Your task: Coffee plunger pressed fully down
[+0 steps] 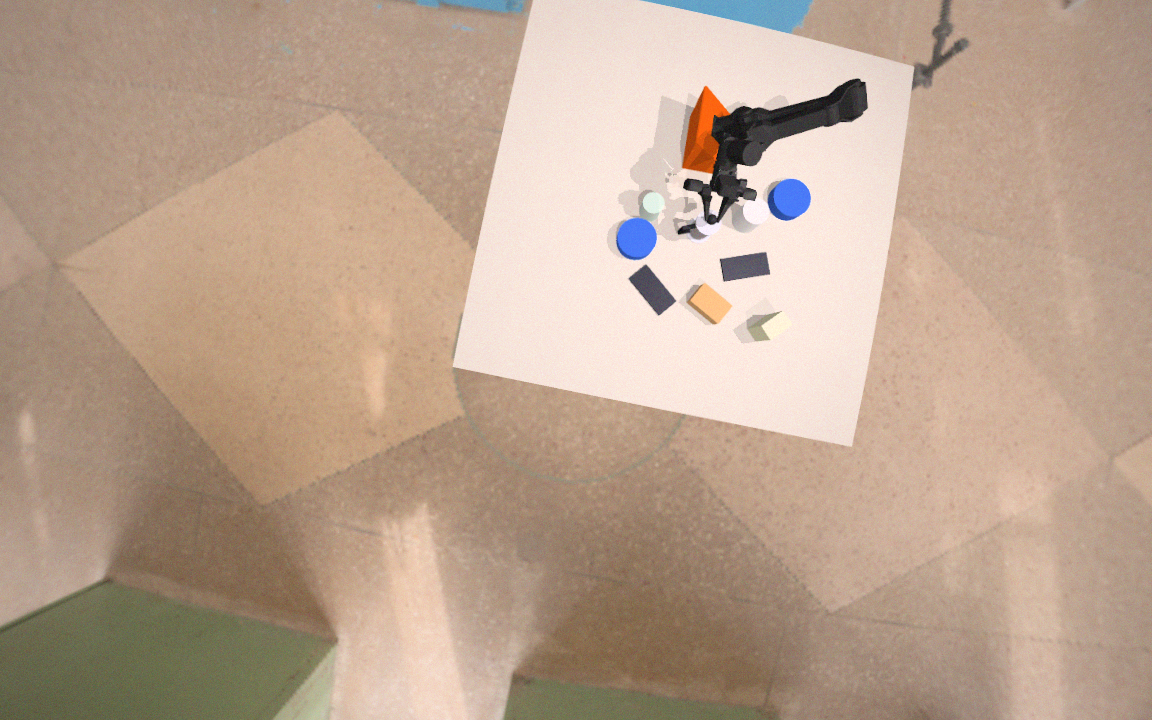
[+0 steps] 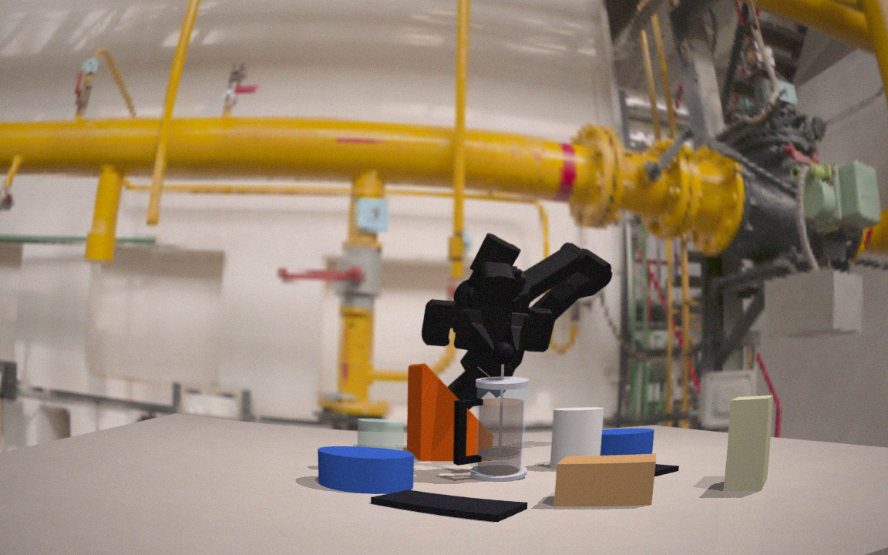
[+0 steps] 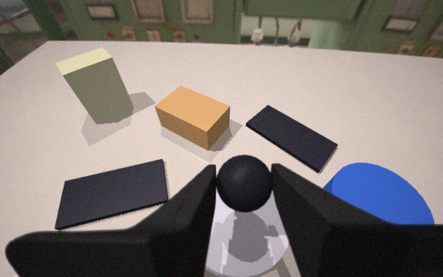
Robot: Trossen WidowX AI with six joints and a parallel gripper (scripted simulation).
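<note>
Right now the coffee press is 1 cm behind my gripper tip, 1 cm to the right of it and 9 cm below it. Round my gripper tip: pale block: 24 cm ahead, 26 cm to the left, 12 cm below; tan block: 20 cm ahead, 7 cm to the left, 15 cm below; white cylinder: 9 cm behind, 15 cm to the left, 13 cm below.
</note>
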